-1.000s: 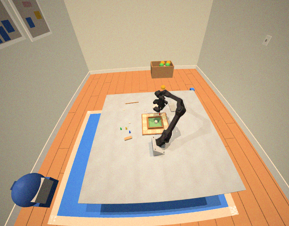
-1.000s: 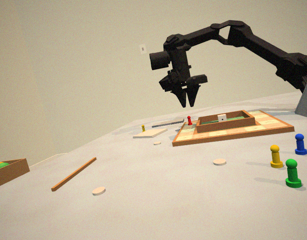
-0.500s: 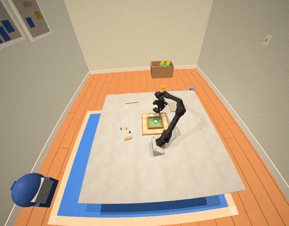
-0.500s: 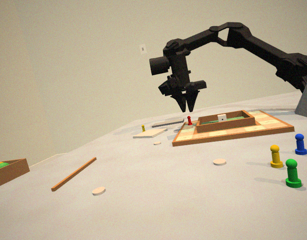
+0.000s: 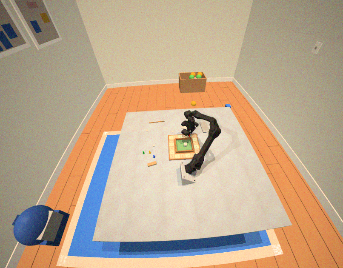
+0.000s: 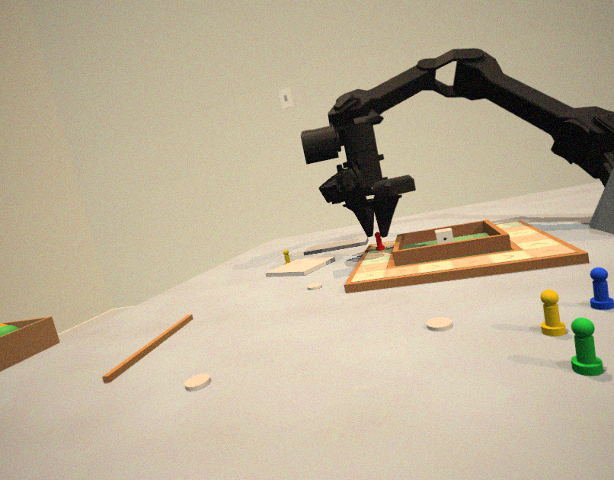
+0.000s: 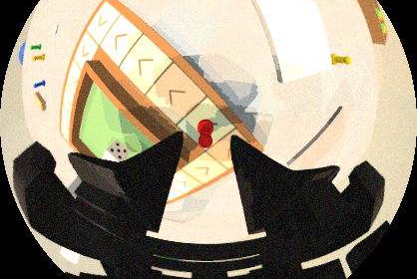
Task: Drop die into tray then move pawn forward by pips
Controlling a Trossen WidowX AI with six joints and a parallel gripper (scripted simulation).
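The red pawn lies 1 cm below my gripper tip. Also, from my gripper tip: grey strip (19 cm to the right, 11 cm ahead, 3 cm below); white die (11 cm behind, 6 cm to the left, 1 cm below); flat card (16 cm ahead, 3 cm below).
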